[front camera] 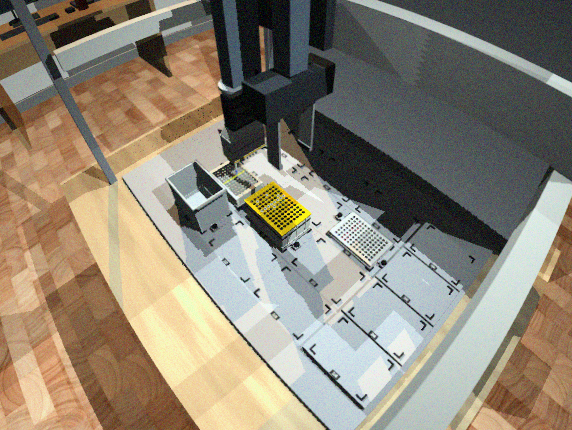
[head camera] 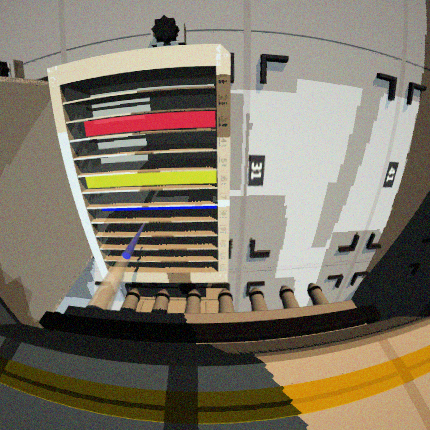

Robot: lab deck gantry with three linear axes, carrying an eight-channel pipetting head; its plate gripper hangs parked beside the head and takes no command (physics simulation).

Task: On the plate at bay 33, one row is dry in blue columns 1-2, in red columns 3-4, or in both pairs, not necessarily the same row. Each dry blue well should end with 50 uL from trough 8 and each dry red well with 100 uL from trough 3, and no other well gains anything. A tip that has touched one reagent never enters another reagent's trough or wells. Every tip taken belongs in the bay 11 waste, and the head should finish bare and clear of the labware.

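Note:
The pipetting head (front camera: 242, 107) stands over the trough rack (front camera: 231, 194) (head camera: 145, 61). The leftmost channel in the head view carries one tip (head camera: 134, 242) with blue in it, hanging over the rack; its height above the blue is unclear. The other channels are bare. Trough 3 (head camera: 150, 124) shows red, trough 8 (head camera: 160, 208) a thin blue strip. The white plate (front camera: 362, 240) stands right of centre; its wells are too small to read. The grey waste bin (front camera: 205, 207) stands left of the rack. The parked plate gripper (front camera: 292, 157) hangs with fingers apart, nothing between.
The yellow tip rack (front camera: 277, 207) stands between the trough rack and the plate, with some pale tips in it. Trough 6 (head camera: 150, 179) shows yellow. Beside the trough rack in the head view lies bay 31's label (head camera: 256, 170), with black corner brackets around that bay.

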